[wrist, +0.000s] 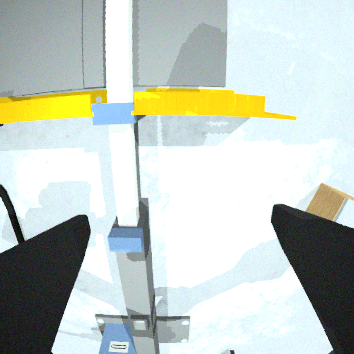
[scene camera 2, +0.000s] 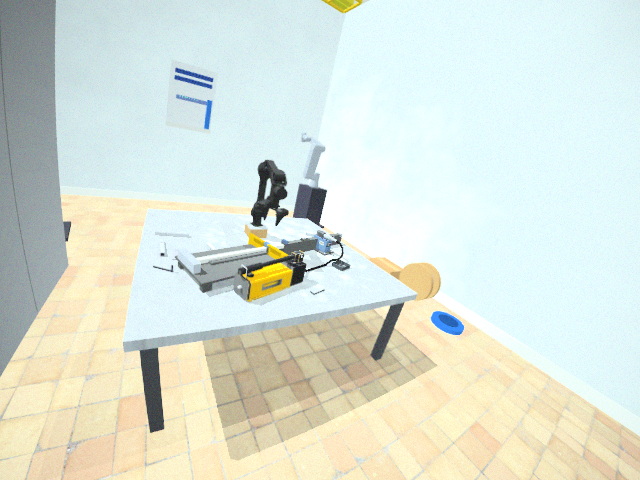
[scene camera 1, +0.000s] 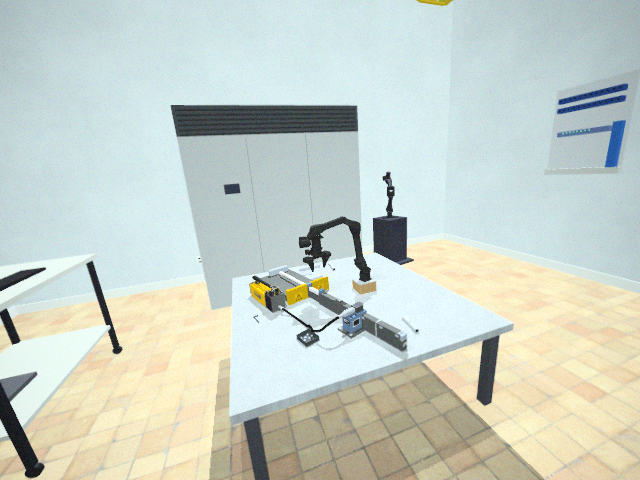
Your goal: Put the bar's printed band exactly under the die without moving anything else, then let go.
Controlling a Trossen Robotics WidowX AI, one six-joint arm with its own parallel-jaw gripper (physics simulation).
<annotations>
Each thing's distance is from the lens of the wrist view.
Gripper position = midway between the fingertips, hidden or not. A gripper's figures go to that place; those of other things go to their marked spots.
my gripper (wrist: 180, 219): 0.10 m
pale bar (wrist: 121, 136): 0.20 m
</annotations>
